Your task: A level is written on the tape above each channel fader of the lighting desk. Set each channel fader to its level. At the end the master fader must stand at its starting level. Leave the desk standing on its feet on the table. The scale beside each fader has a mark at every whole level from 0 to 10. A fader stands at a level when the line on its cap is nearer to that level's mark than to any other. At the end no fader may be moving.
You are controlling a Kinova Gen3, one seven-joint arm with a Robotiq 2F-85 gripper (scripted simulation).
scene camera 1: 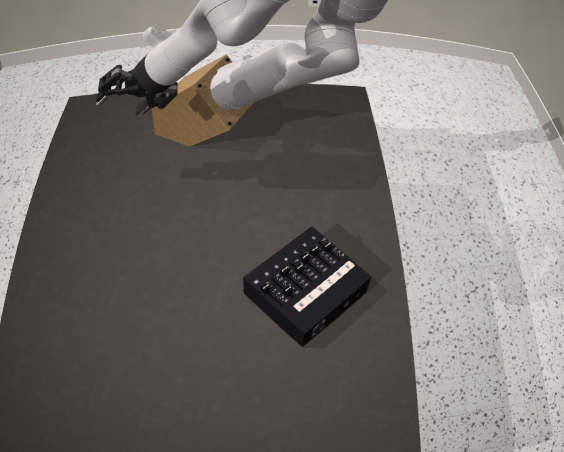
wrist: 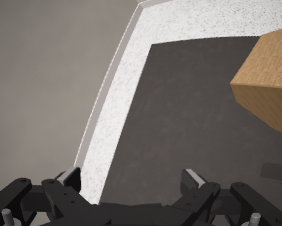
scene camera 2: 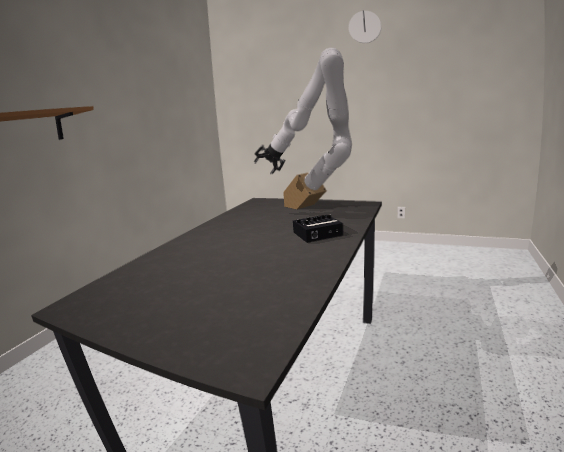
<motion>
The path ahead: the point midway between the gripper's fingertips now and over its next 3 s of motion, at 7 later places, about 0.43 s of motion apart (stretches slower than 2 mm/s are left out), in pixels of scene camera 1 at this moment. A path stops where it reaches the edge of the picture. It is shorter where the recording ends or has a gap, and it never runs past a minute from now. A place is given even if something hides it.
My gripper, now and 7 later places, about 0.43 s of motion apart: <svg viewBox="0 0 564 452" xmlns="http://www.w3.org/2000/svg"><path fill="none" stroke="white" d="M117 106L122 115L150 150L229 203L307 226L316 227L314 227L312 227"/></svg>
</motion>
